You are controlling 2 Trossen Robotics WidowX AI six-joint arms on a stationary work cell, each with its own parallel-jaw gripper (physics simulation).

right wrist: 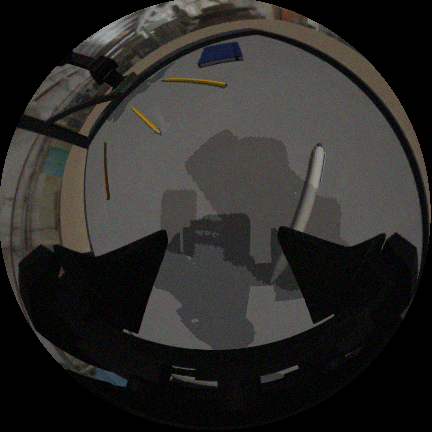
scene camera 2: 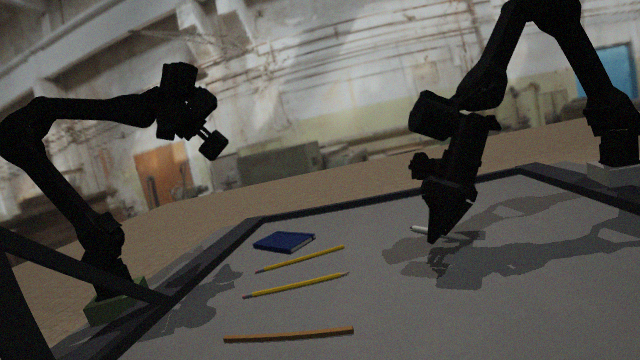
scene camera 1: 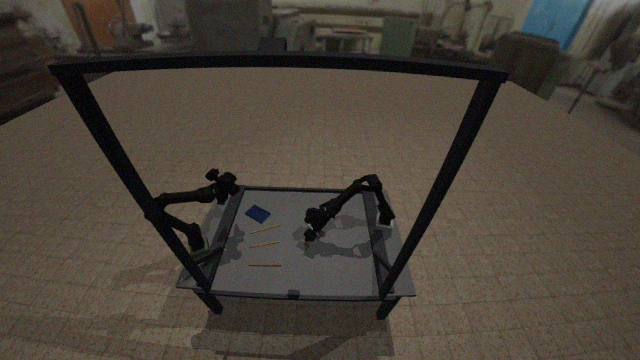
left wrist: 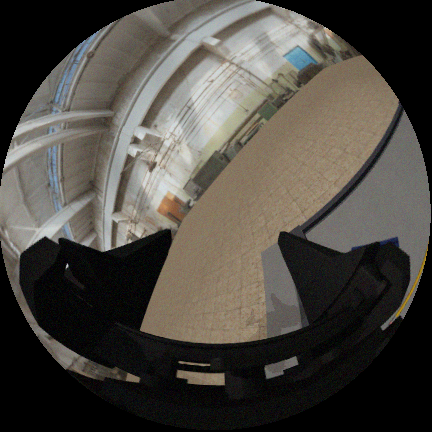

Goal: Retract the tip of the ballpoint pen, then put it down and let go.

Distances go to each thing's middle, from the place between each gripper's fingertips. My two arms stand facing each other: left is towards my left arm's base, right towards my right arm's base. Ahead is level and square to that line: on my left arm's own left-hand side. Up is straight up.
My left hand is 40 mm past the blue notebook (scene camera 2: 285, 242), 140 mm to the left of it and 320 mm above it.
I see my right gripper 30 cm to the right of the blue notebook, 23 cm short of it and 2 cm above it.
